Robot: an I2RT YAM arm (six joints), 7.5 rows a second.
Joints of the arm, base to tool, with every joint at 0 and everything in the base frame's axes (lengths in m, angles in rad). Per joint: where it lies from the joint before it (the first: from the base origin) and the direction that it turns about. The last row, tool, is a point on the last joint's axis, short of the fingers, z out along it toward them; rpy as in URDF.
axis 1: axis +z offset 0 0 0.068
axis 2: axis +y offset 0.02 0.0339 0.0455
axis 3: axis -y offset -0.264 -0.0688 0
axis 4: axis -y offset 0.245 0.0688 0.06
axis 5: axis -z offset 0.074 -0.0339 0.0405
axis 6: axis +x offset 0.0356 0 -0.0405
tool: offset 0 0 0 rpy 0 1.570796 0
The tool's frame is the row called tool.
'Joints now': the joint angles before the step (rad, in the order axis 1, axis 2, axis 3, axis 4, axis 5, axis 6). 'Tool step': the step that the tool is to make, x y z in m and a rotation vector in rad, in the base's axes. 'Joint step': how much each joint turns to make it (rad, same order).
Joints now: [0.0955, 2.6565, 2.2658, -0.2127, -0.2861, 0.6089]
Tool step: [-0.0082, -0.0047, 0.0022, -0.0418, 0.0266, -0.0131]
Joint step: [-0.0049, -0.0447, -0.0633, -0.0193, 0.0294, -0.0281]
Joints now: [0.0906, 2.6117, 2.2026, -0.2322, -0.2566, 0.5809]
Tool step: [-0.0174, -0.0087, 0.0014, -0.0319, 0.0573, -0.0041]
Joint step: [-0.0119, -0.0815, -0.1260, -0.0220, 0.0107, -0.0267]
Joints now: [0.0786, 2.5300, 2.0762, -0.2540, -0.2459, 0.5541]
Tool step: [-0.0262, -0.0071, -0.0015, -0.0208, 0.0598, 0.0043]
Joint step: [-0.0093, -0.1058, -0.1801, 0.0078, 0.0010, -0.0218]
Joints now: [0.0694, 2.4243, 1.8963, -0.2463, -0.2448, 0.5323]
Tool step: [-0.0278, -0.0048, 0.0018, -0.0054, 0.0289, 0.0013]
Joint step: [-0.0058, -0.1096, -0.1788, 0.0381, -0.0025, -0.0077]
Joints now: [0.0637, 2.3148, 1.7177, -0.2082, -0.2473, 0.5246]
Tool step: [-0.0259, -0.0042, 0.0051, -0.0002, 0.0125, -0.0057]
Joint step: [-0.0053, -0.1020, -0.1497, 0.0354, -0.0001, 0.0007]
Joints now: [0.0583, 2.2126, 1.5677, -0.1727, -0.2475, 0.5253]
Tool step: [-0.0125, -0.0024, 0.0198, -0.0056, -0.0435, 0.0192]
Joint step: [-0.0043, -0.0805, -0.0595, 0.0164, -0.0106, -0.0232]
